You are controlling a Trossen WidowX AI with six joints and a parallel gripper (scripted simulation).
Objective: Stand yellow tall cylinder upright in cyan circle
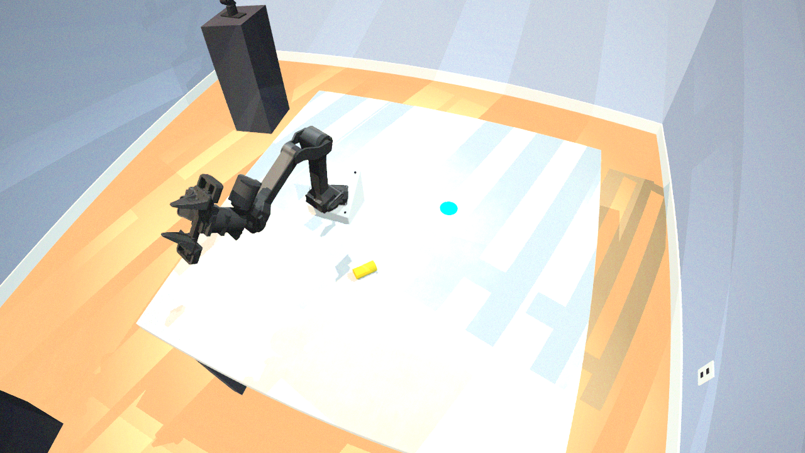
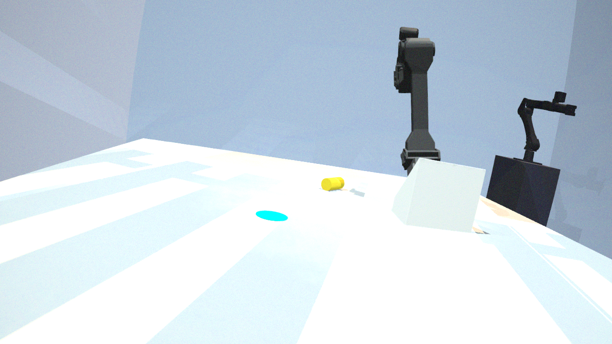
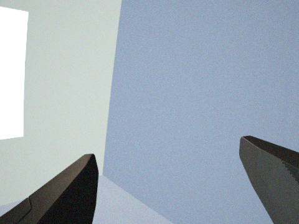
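The yellow tall cylinder lies 27 cm ahead of my gripper tip, 28 cm to the left of it and 50 cm below it. From my gripper tip the other things lie so: cyan circle: 47 cm ahead, 59 cm to the left, 51 cm below.
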